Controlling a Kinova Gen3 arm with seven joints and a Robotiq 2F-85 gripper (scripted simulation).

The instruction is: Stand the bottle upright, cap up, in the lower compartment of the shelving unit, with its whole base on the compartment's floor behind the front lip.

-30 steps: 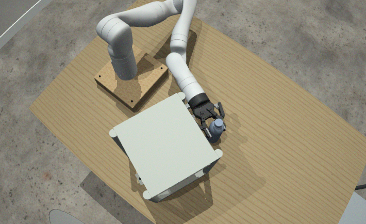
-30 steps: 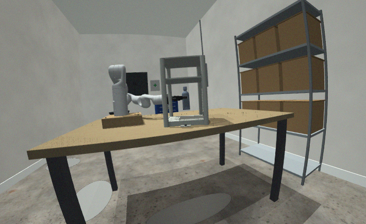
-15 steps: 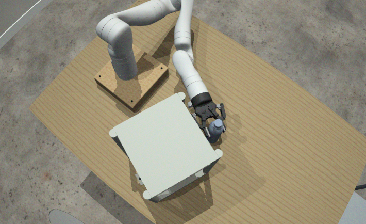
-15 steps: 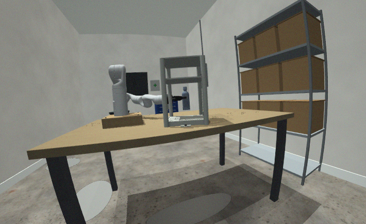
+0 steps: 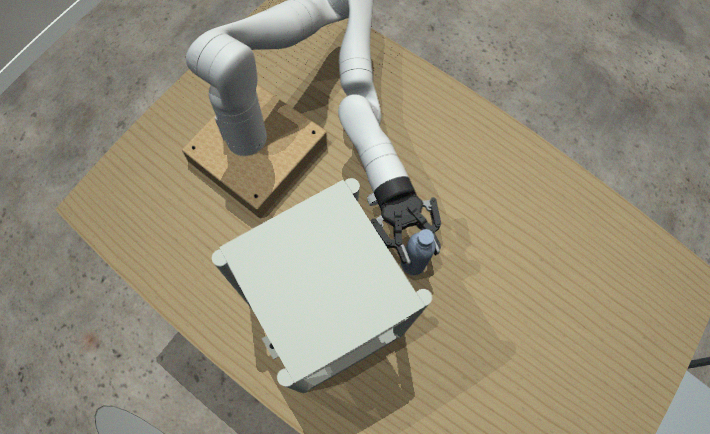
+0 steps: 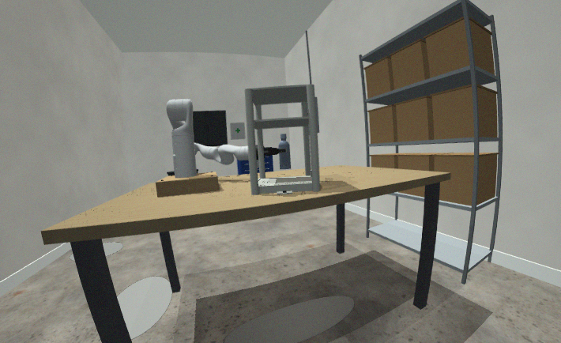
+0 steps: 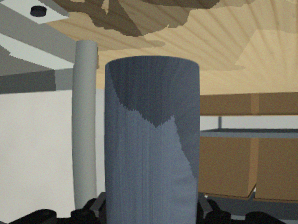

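Right now my hand is 2 cm below the blue-grey bottle. The rest, counted from my hand: grey shelving unit (18 cm to the right, 10 cm behind, 3 cm above).
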